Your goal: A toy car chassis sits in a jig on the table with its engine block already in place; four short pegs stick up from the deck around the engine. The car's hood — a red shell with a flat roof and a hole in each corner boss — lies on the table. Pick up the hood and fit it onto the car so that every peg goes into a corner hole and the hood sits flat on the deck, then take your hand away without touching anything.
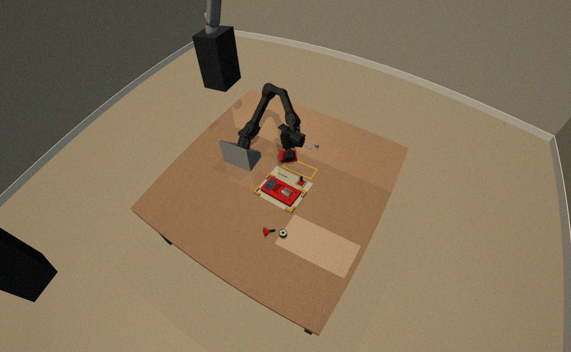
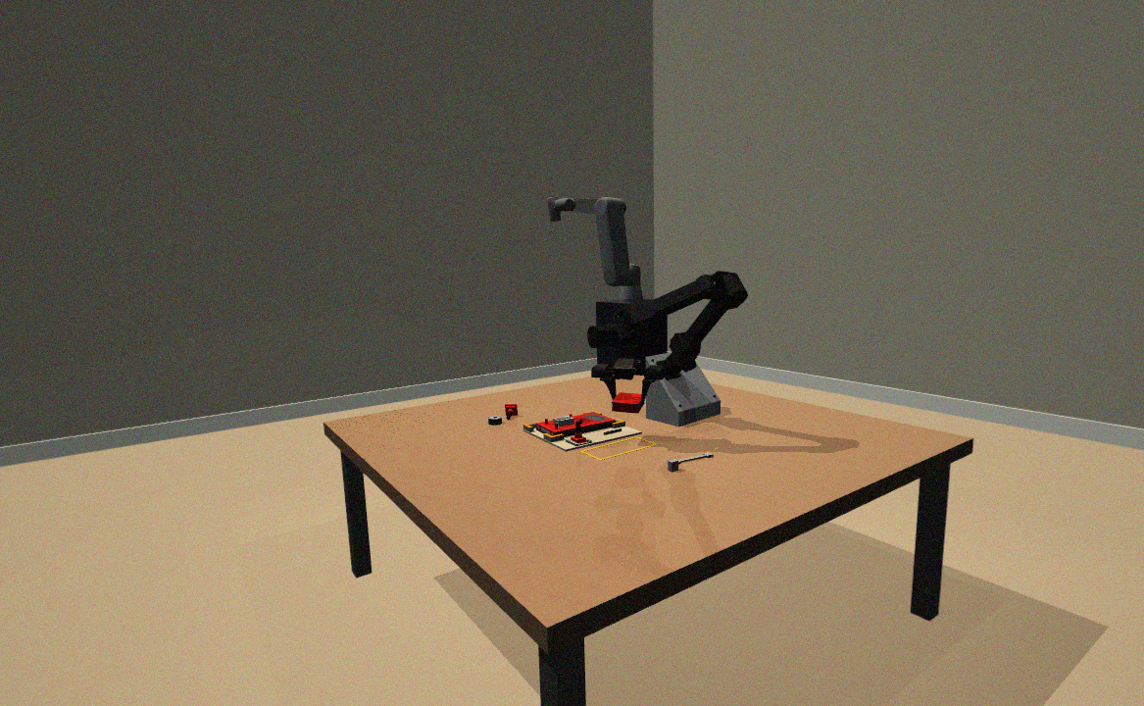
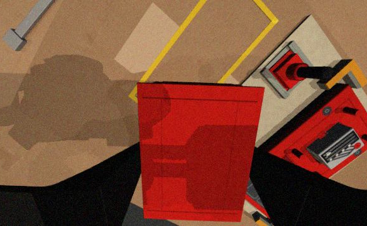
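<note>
The pale jig plate lies 5 cm ahead of my gripper tip, 16 cm to the right of it and 9 cm below it. Also, from my gripper tip: red hood: 1 cm above; round part: 17 cm ahead, 40 cm to the right, 9 cm below.
</note>
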